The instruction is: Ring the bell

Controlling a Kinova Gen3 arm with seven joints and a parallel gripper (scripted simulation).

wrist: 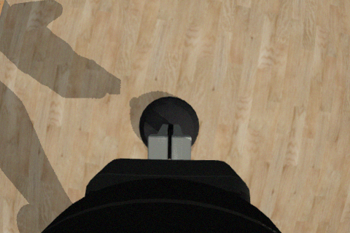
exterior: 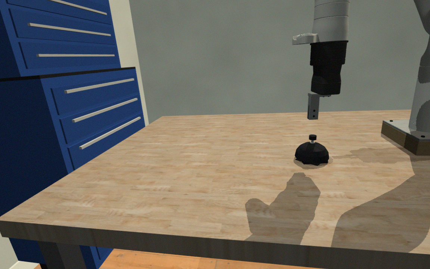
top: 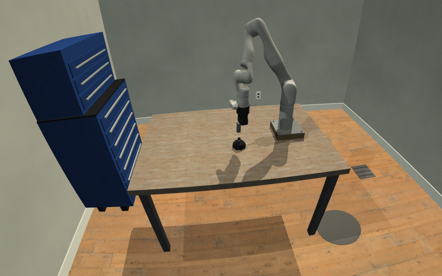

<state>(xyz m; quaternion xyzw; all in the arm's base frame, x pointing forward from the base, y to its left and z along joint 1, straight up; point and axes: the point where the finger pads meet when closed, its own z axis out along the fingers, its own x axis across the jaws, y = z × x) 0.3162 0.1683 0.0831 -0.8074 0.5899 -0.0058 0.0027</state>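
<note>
The bell button lies 7 cm below my hand. Also, from my hand: black dome bell: 9 cm below.
</note>
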